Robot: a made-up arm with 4 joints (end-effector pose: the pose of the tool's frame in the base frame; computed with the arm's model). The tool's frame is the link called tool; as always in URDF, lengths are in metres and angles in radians. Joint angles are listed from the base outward.
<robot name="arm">
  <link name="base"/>
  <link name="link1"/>
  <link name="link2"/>
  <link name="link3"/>
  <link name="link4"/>
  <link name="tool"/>
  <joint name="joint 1" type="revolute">
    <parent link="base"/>
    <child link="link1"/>
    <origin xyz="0.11 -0.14 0.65" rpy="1.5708 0 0"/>
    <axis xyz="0 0 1"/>
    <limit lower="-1.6" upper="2.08" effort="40" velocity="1"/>
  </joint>
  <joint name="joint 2" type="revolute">
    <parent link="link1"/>
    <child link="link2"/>
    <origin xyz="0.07 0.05 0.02" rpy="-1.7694 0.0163 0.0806"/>
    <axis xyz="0 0 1"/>
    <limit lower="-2.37" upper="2.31" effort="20" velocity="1.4"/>
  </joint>
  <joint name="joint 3" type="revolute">
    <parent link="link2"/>
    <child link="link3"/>
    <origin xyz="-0.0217 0.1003 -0.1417" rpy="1.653 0 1.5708"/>
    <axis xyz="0 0 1"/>
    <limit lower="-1.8" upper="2.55" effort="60" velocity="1.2"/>
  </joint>
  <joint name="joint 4" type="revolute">
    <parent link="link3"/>
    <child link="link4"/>
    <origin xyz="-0.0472 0.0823 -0.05" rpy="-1.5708 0 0.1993"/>
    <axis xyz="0 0 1"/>
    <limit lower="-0.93" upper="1" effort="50" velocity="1.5"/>
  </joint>
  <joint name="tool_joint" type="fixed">
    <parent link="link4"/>
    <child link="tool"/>
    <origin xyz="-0.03 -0.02 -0.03" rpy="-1.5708 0 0"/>
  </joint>
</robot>
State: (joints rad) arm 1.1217 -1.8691 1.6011 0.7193
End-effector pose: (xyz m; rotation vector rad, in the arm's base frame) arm 0.2976 -0.1731 0.7219 1.0062 1.5385 1.8926
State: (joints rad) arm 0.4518 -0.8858 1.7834 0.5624
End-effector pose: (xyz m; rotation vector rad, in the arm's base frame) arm 0.2783 -0.1275 0.5502 -0.6310 -2.6136 -1.0774
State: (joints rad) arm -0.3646 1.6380 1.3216 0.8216
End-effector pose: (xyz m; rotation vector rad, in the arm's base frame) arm 0.1147 -0.2352 0.5264 1.7326 -1.3664 0.7094
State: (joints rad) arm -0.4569 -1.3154 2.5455 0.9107
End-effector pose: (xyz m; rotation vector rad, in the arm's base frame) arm 0.2013 -0.1339 0.4277 -1.3148 -2.3969 -1.4196
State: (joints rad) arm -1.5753 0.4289 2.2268 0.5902
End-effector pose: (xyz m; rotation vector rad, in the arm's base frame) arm -0.0688 -0.1379 0.6424 0.1805 -0.3419 -0.6960
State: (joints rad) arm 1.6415 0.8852 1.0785 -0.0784
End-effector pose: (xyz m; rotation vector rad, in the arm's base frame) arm 0.2327 -0.2245 0.6880 0.8870 2.6980 -1.2630
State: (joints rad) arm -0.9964 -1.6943 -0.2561 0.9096
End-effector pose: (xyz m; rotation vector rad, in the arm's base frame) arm 0.1705 -0.1532 0.5097 -1.0735 0.1225 1.2961
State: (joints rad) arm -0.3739 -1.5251 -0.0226 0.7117
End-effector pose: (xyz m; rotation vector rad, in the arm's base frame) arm 0.2132 -0.1424 0.5672 -1.5269 -0.5073 0.7476
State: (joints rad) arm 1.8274 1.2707 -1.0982 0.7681
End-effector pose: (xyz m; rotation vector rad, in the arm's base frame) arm 0.1557 -0.1697 0.6093 1.6782 -0.3331 -1.0529
